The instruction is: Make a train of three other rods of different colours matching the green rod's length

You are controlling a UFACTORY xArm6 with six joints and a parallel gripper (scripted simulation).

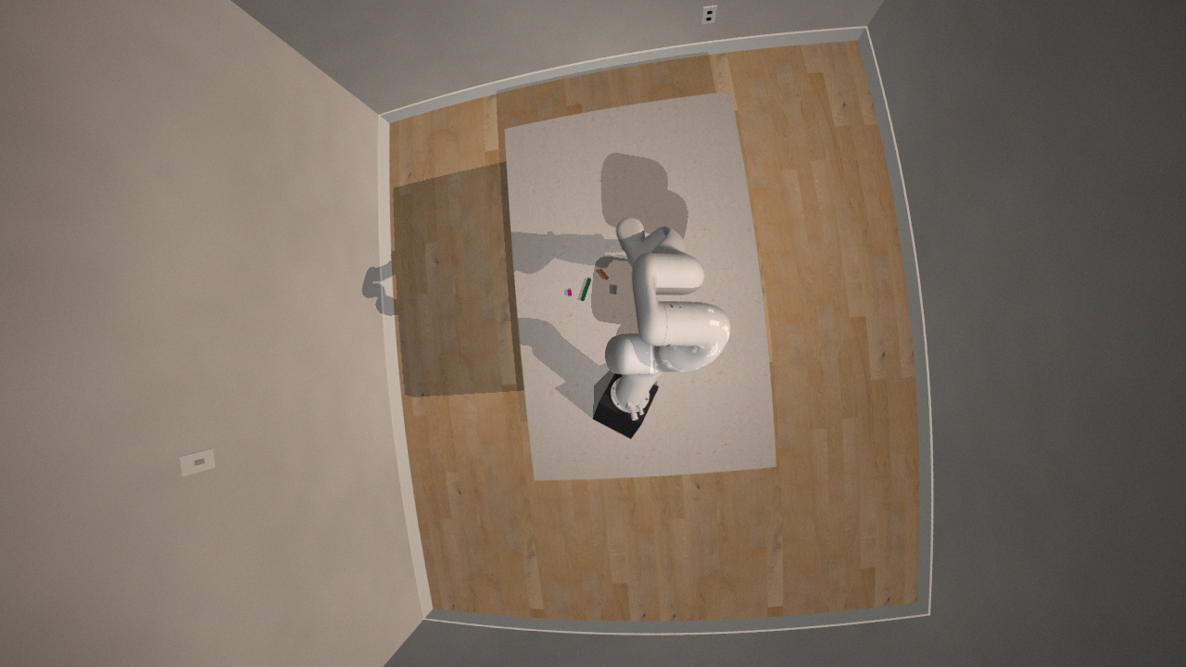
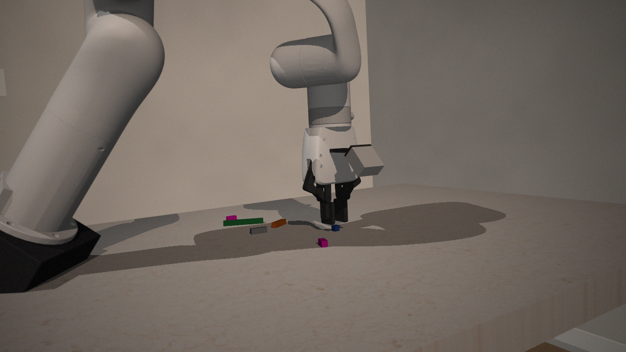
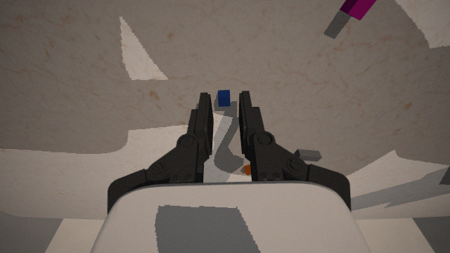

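My hand is 30 mm above the blue rod. Round my hand: green rod (60 mm behind, 200 mm to the left, 30 mm below); grey rod (90 mm behind, 110 mm to the left, 30 mm below); orange rod (30 mm behind, 130 mm to the left, 30 mm below).
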